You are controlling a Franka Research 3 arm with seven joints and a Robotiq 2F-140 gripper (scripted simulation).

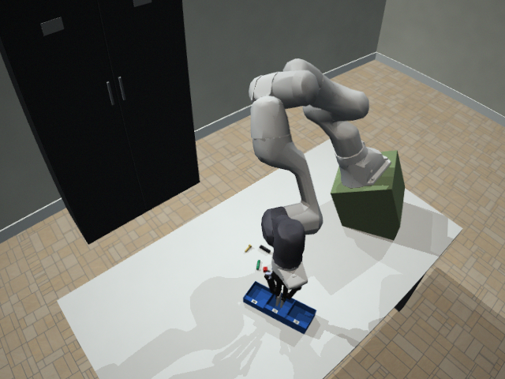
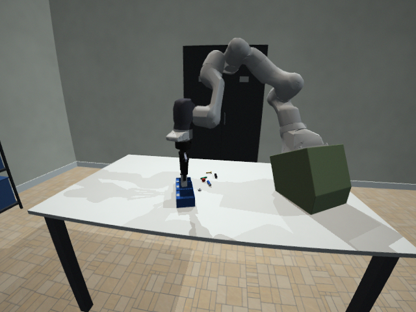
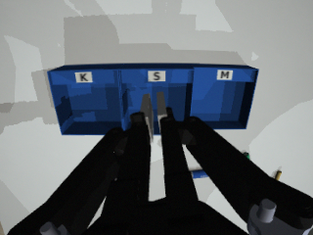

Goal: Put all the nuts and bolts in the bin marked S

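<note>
Right now my hand is 60 mm above the blue bin. From my hand the other things lie so: grey nut (70 mm behind, 50 mm to the right, 70 mm below); blue piece (100 mm behind, 130 mm to the right, 70 mm below); red piece (60 mm behind, 160 mm to the right, 70 mm below).
</note>
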